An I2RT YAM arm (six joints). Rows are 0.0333 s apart.
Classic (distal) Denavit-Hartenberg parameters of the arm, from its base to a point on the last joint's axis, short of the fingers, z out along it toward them. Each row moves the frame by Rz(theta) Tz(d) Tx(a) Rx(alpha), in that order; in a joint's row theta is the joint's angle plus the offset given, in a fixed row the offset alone. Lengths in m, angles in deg.
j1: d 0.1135; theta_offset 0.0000; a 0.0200; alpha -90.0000
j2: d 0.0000; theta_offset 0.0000; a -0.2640; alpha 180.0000
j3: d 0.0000; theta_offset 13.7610; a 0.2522; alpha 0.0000
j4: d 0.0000; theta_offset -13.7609; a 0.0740; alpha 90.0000
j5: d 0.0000; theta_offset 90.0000; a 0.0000; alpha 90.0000
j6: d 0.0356; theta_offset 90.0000; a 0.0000; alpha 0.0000
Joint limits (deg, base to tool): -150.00..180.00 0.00..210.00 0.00..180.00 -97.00..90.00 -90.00..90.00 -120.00..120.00
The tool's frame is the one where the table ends.
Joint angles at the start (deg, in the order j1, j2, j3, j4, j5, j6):
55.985 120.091 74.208 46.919 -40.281 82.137
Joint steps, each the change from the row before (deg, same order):
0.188 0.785 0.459 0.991 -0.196 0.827
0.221 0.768 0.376 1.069 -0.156 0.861
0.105 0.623 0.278 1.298 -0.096 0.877
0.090 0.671 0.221 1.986 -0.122 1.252
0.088 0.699 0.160 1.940 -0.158 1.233
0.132 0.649 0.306 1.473 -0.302 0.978
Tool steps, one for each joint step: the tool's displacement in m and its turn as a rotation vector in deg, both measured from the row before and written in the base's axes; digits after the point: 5 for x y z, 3 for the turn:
-0.00014 0.00271 -0.00188 0.456 0.447 0.399
-0.00052 0.00263 -0.00210 0.457 0.474 0.400
0.00004 0.00171 -0.00112 0.682 0.339 0.234
0.00001 0.00147 -0.00062 1.116 0.386 0.279
-0.00010 0.00130 -0.00129 0.997 0.435 0.336
-0.00037 0.00169 -0.00096 0.788 0.315 0.519

